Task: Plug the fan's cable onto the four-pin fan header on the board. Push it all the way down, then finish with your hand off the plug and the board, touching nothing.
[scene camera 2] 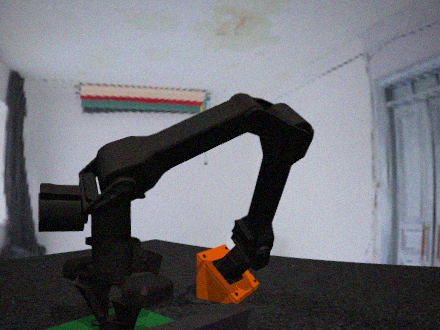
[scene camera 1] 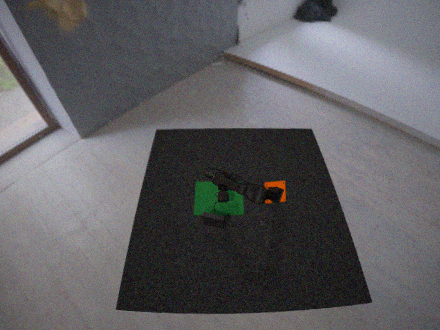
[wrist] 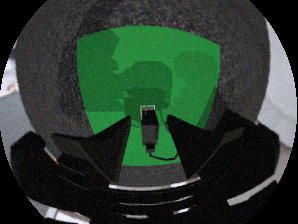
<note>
The pictures show: the gripper and a green board.
</note>
